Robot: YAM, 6 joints.
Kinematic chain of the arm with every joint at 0, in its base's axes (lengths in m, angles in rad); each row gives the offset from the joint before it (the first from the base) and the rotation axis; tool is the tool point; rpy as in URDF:
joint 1: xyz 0 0 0.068 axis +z
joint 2: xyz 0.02 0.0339 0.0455 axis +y
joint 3: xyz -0.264 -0.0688 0 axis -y
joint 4: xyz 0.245 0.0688 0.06 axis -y
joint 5: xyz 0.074 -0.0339 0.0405 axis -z
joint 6: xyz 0.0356 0 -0.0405 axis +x
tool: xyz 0 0 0 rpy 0 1.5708 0
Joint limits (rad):
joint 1: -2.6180..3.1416
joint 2: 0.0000..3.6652
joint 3: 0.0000..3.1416
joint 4: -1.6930..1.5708
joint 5: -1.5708..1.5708
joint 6: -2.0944..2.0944
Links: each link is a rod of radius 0.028 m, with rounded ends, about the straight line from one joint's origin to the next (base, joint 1, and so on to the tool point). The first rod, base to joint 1, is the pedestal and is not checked.
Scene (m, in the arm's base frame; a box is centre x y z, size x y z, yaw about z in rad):
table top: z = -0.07
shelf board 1: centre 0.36 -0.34 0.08 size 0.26 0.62 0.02 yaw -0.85
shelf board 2: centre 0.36 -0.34 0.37 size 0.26 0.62 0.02 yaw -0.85
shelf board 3: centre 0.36 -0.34 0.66 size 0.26 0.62 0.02 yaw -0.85
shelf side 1: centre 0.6 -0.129 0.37 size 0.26 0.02 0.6 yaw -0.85
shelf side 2: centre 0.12 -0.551 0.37 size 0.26 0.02 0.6 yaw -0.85
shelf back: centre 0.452 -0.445 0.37 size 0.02 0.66 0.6 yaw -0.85
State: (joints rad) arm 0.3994 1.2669 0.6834 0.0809 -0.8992 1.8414
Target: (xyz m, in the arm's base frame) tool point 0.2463 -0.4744 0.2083
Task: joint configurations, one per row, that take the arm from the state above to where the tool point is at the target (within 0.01 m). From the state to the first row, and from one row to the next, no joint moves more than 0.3 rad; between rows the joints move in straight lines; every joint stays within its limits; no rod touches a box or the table.
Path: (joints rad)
1: 0.1444 1.4379 0.8584 0.1215 -0.8524 1.8414
2: -0.1106 1.6089 1.0333 0.1620 -0.8056 1.8414
3: -0.3656 1.7799 1.2083 0.2026 -0.7589 1.8414
4: -0.6206 1.9509 1.3832 0.2432 -0.7121 1.8414
5: -0.8756 2.1219 1.5582 0.2837 -0.6653 1.8414
6: -1.1305 2.2930 1.7331 0.3243 -0.6185 1.8414

